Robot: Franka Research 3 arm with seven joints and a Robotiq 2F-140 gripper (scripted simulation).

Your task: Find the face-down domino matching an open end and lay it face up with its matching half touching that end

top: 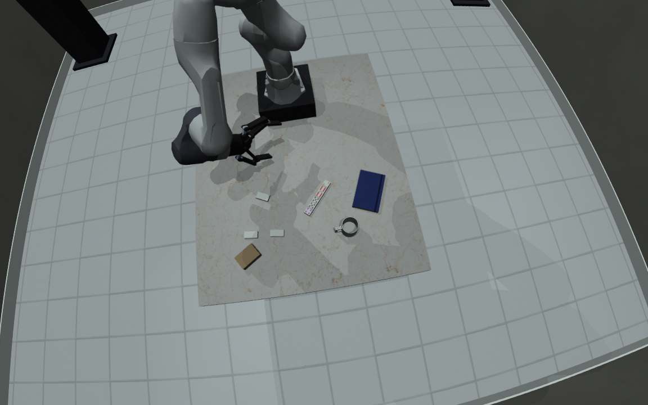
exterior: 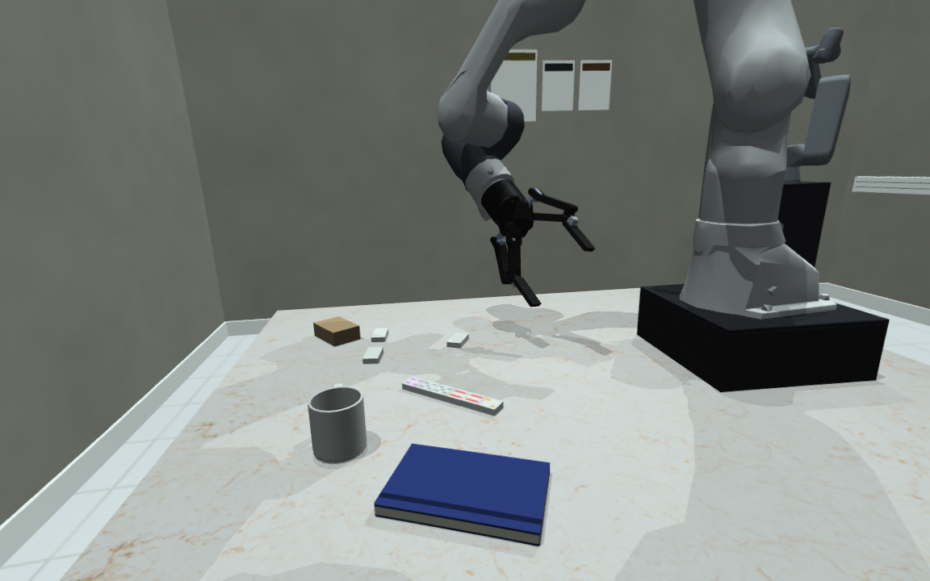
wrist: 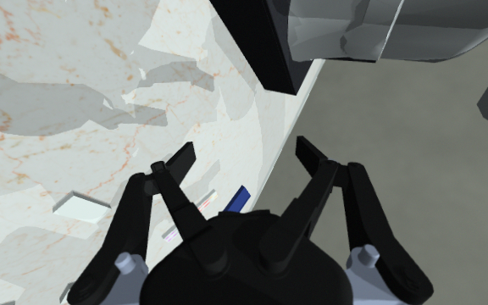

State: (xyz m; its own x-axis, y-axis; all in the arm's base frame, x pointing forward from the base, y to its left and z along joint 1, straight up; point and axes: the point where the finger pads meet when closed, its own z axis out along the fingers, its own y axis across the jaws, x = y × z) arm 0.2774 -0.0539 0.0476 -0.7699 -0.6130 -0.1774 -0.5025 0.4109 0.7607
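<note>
Now: hand 18 cm short of the white domino, 14 cm above it and 8 cm to the left of it. From my hand the other things lie so: grey mug 35 cm ahead, 25 cm to the left, 12 cm below; blue book 36 cm to the left, 21 cm ahead, 14 cm below; brown block 42 cm ahead, 15 cm to the right, 13 cm below.
</note>
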